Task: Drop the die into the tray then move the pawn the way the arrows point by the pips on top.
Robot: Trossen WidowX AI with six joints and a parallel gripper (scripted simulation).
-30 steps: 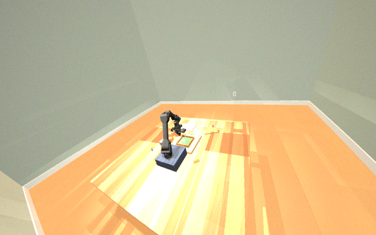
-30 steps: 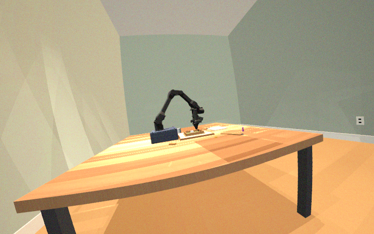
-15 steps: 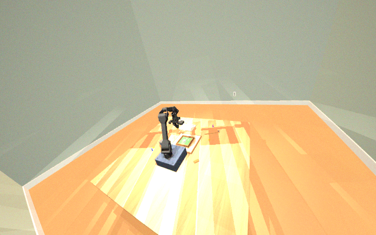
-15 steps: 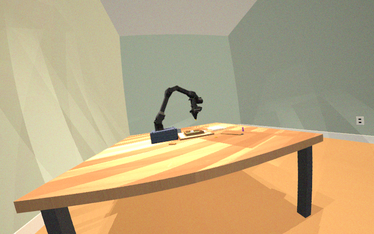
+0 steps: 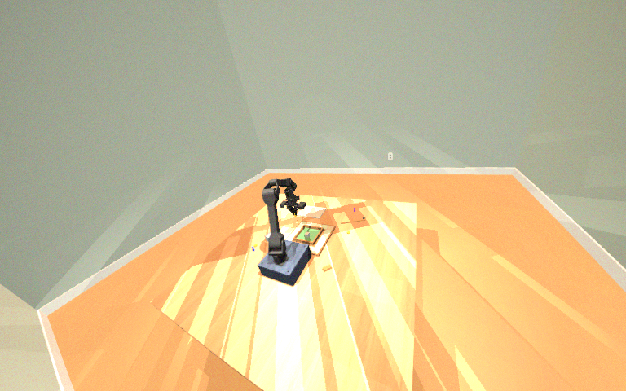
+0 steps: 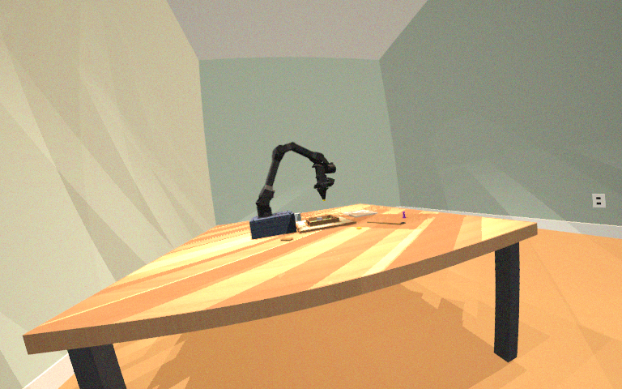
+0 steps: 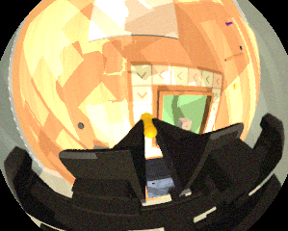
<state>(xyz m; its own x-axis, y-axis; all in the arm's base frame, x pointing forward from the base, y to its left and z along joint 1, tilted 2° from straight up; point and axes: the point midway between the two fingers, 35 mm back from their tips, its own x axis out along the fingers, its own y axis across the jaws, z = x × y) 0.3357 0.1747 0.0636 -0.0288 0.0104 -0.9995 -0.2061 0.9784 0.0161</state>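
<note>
The white die is 5 cm behind my gripper tip, 12 cm to the right of it and 10 cm below it. Round my gripper tip: green dice tray (4 cm behind, 12 cm to the right, 12 cm below); yellow pawn (1 cm above); white sheet (22 cm ahead, 4 cm to the left, 12 cm below).
</note>
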